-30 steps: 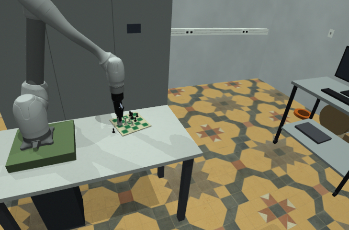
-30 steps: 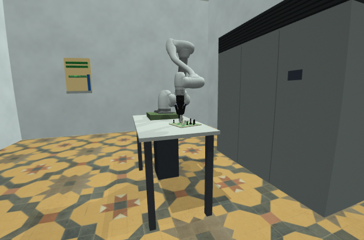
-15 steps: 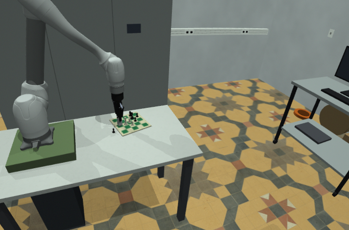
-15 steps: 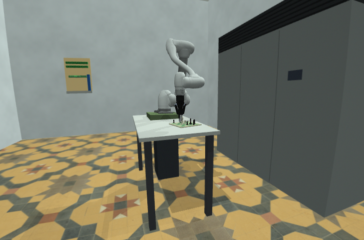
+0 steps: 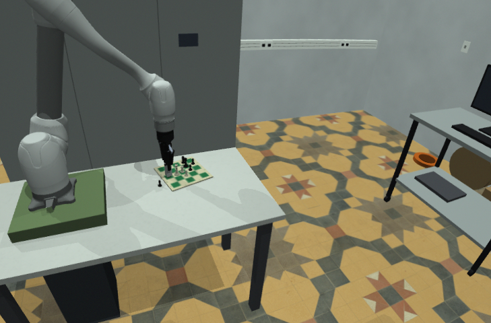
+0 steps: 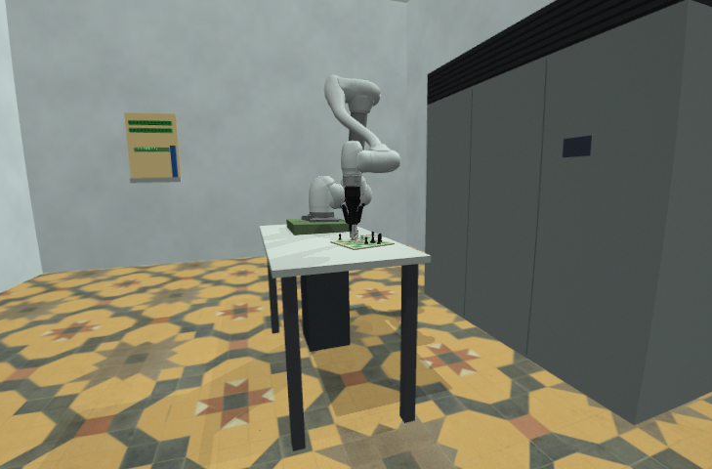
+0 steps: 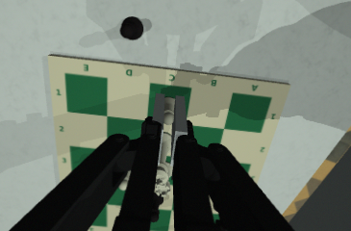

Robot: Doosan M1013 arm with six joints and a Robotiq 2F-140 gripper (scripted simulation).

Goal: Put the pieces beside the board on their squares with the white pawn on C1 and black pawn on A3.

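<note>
The chessboard lies 70 mm ahead of my hand, 50 mm below it and 20 mm to the left of it.
</note>
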